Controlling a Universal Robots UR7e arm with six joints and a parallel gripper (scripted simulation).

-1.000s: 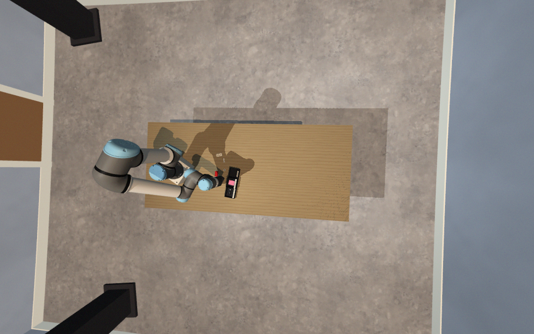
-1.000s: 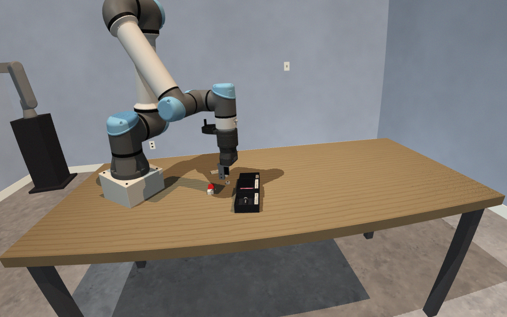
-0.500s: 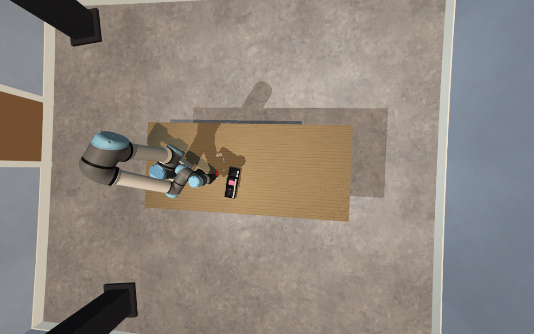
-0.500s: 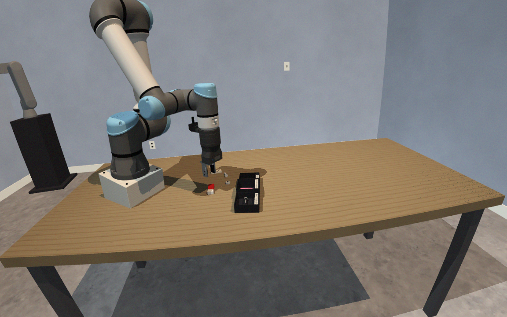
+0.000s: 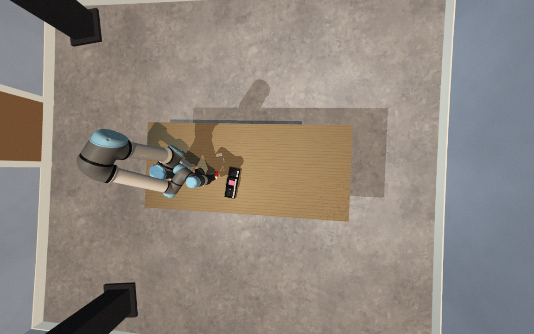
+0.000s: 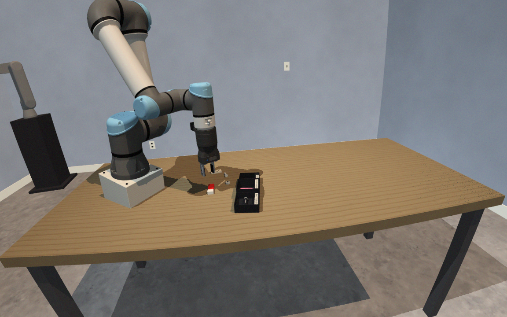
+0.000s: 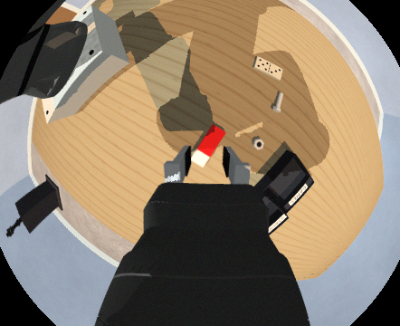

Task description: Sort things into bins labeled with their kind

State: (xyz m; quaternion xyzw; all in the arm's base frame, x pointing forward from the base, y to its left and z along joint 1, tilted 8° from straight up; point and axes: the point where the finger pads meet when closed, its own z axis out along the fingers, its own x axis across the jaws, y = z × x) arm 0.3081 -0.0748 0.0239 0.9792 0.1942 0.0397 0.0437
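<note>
Right now the red block is 9 cm below my hand and 1 cm to the right of it. Round my hand: hex nut: 9 cm below, 8 cm ahead, 4 cm to the left; then pink eraser: 13 cm ahead, 8 cm to the right, 8 cm below; then screw: 11 cm to the left, 9 cm below, 8 cm ahead.
</note>
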